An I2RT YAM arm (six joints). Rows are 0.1 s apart.
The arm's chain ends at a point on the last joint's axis. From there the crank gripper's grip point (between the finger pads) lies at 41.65 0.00 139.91 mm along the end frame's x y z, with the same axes.
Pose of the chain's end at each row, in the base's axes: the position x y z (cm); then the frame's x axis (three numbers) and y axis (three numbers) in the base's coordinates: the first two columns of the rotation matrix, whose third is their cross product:
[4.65 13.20 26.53 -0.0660 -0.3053 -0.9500 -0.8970 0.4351 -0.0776]
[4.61 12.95 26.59 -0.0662 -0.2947 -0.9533 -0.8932 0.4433 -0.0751]
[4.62 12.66 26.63 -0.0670 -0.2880 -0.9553 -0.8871 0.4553 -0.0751]
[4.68 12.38 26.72 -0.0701 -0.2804 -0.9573 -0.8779 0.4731 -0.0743]
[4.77 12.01 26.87 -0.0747 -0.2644 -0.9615 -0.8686 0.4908 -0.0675]
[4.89 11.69 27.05 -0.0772 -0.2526 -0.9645 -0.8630 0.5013 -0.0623]
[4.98 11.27 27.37 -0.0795 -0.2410 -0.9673 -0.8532 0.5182 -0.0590]
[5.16 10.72 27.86 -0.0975 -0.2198 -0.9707 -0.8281 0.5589 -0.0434]
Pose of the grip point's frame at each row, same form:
[10.49 23.78 18.34 -0.0660 -0.3053 -0.9500 -0.8970 0.4351 -0.0776]
[10.56 23.57 18.53 -0.0662 -0.2947 -0.9533 -0.8932 0.4433 -0.0751]
[10.73 23.25 18.65 -0.0670 -0.2880 -0.9553 -0.8871 0.4553 -0.0751]
[11.02 22.90 18.82 -0.0701 -0.2804 -0.9573 -0.8779 0.4731 -0.0743]
[11.31 22.52 19.14 -0.0747 -0.2644 -0.9615 -0.8686 0.4908 -0.0675]
[11.55 22.22 19.44 -0.0772 -0.2526 -0.9645 -0.8630 0.5013 -0.0623]
[11.86 21.75 19.89 -0.0795 -0.2410 -0.9673 -0.8532 0.5182 -0.0590]
[12.48 20.99 20.51 -0.0975 -0.2198 -0.9707 -0.8281 0.5589 -0.0434]

